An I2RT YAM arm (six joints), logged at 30 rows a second.
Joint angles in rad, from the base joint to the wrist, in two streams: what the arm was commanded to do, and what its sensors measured. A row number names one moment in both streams.
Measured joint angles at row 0:
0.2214 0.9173 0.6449 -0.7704 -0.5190 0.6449
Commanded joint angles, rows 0 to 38:
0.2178 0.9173 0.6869 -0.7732 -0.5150 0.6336
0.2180 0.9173 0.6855 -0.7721 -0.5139 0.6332
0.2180 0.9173 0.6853 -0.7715 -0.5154 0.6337
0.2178 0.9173 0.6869 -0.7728 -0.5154 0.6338
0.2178 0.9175 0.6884 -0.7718 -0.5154 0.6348
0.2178 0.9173 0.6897 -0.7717 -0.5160 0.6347
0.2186 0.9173 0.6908 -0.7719 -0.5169 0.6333
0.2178 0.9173 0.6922 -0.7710 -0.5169 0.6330
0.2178 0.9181 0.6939 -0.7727 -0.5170 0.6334
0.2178 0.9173 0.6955 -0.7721 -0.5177 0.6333
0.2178 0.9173 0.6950 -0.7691 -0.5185 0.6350
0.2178 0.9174 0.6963 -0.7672 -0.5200 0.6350
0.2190 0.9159 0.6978 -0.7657 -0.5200 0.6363
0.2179 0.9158 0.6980 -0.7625 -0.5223 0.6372
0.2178 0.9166 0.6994 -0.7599 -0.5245 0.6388
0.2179 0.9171 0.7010 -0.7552 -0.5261 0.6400
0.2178 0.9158 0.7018 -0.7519 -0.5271 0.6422
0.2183 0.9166 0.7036 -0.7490 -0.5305 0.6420
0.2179 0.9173 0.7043 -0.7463 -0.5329 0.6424
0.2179 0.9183 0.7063 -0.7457 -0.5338 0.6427
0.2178 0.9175 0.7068 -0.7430 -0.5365 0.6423
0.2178 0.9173 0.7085 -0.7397 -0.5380 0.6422
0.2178 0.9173 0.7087 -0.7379 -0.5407 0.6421
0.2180 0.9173 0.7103 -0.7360 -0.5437 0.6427
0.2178 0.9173 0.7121 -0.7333 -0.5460 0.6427
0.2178 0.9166 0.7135 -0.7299 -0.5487 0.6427
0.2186 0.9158 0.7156 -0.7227 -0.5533 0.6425
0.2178 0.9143 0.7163 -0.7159 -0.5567 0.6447
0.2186 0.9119 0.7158 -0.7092 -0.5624 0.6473
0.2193 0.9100 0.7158 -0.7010 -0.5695 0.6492
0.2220 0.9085 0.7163 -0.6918 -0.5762 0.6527
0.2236 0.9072 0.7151 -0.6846 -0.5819 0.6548
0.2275 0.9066 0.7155 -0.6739 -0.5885 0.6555
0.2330 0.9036 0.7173 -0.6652 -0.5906 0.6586
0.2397 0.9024 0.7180 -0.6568 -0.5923 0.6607
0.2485 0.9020 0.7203 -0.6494 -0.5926 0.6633
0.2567 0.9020 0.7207 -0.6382 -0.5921 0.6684
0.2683 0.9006 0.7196 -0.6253 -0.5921 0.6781
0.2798 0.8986 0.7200 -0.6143 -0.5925 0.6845
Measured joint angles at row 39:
0.2565 0.9169 0.6785 -0.6548 -0.5758 0.6647
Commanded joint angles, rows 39 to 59:
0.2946 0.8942 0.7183 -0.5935 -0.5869 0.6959
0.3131 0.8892 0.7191 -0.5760 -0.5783 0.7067
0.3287 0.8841 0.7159 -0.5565 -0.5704 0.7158
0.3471 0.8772 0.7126 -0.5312 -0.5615 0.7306
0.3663 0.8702 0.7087 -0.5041 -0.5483 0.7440
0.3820 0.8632 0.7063 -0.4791 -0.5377 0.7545
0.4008 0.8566 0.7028 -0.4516 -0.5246 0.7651
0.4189 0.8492 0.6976 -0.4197 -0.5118 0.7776
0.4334 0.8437 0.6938 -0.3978 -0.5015 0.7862
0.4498 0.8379 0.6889 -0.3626 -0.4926 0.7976
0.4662 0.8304 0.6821 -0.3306 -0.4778 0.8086
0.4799 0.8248 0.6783 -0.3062 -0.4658 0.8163
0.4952 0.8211 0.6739 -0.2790 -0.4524 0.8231
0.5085 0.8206 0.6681 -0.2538 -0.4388 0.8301
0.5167 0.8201 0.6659 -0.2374 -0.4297 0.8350
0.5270 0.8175 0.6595 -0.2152 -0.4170 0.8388
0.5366 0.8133 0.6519 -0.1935 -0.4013 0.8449
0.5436 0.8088 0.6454 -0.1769 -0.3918 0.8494
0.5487 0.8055 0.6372 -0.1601 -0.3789 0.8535
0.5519 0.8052 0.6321 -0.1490 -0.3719 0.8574
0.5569 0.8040 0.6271 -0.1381 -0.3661 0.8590
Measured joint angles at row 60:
0.5446 0.8223 0.6418 -0.2218 -0.4183 0.8352
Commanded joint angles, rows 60 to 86:
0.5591 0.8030 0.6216 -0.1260 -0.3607 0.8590
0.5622 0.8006 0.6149 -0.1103 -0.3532 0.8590
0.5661 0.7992 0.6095 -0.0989 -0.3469 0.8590
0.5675 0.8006 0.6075 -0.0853 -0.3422 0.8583
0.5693 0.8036 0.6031 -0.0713 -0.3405 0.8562
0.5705 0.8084 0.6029 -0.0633 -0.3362 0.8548
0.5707 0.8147 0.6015 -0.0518 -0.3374 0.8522
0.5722 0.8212 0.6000 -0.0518 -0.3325 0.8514
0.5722 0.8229 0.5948 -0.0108 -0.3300 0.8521
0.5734 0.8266 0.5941 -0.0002 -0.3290 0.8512
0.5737 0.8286 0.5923 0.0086 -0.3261 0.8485
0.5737 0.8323 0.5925 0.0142 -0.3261 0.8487
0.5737 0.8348 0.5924 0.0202 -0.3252 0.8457
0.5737 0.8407 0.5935 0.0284 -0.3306 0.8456
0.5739 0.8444 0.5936 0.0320 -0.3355 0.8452
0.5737 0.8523 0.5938 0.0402 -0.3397 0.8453
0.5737 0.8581 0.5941 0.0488 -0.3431 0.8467
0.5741 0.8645 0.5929 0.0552 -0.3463 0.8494
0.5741 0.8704 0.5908 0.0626 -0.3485 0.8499
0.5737 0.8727 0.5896 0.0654 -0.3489 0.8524
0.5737 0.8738 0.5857 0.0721 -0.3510 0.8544
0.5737 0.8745 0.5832 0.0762 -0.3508 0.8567
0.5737 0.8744 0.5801 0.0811 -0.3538 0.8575
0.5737 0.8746 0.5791 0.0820 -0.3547 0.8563
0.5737 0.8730 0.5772 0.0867 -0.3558 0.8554
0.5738 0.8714 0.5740 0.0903 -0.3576 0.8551
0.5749 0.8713 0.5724 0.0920 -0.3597 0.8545
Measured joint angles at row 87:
0.5690 0.8799 0.5793 0.0513 -0.3485 0.8558
